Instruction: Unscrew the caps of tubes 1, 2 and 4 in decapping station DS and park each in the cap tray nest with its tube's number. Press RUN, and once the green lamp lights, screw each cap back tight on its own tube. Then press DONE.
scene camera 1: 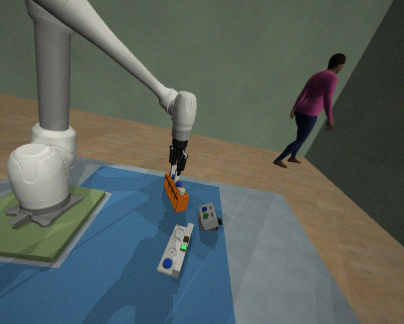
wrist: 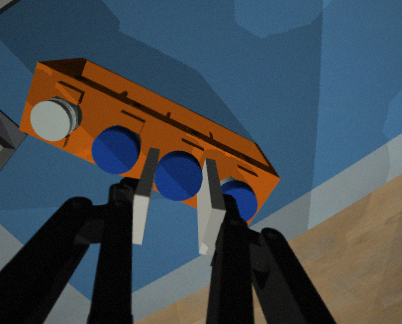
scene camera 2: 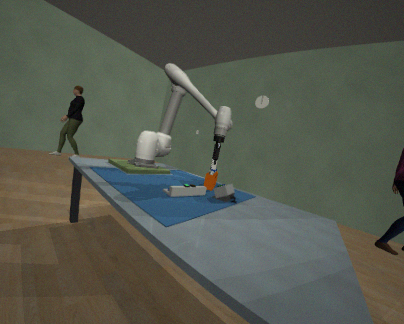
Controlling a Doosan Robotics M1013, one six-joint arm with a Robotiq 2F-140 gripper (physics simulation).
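Frame: origin at the arm's base, x right, y down, z ahead, level; millimetres.
Where they show: gripper, between the fingertips: (scene camera 1: 174,178) (wrist: 179,171) (scene camera 2: 212,169); arm's base, origin of its link: (scene camera 1: 48,205) (scene camera 2: 143,165).
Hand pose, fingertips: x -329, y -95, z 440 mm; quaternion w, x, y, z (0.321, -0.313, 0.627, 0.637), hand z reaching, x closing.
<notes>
Each offset is from my fingertips to the centre of the thing. "*": to the spot under its first point.
The orange decapping station {dx +14, dy +70, dz +20 mm} (scene camera 1: 175,197) (scene camera 2: 210,181) (wrist: 167,128) stands on the blue mat. My gripper (scene camera 1: 176,173) (scene camera 2: 213,168) (wrist: 179,171) reaches straight down over it and is shut on a blue cap {dx +0, dy -7, dz +0 mm} (wrist: 178,175) that sits on the third tube of the row in the wrist view. Two more blue caps {dx +34, dy +5, dz +36 mm} (wrist: 115,149) {dx -47, dy +7, dz -29 mm} (wrist: 241,199) sit on the tubes beside it. The tube at the left end {* dx +74, dy +2, dz +64 mm} (wrist: 55,119) is bare and shows its white top. The grey cap tray {dx +308, dy +94, dz +139 mm} (scene camera 1: 172,272) (scene camera 2: 184,191) holds one blue cap {dx +387, dy +108, dz +127 mm} (scene camera 1: 167,263) in its near nest, and a green lamp {dx +328, dy +68, dz +167 mm} (scene camera 1: 183,247) is lit on it.
A grey button box {dx +113, dy +79, dz +234 mm} (scene camera 1: 208,222) (scene camera 2: 224,191) with a blue button {dx +100, dy +57, dz +206 mm} (scene camera 1: 204,208) and a green button {dx +142, dy +57, dz +221 mm} (scene camera 1: 206,215) stands right of the station. The arm's base stands on a green plate (scene camera 1: 69,222). One person (scene camera 1: 316,106) walks behind the table, another (scene camera 2: 72,119) at the left.
</notes>
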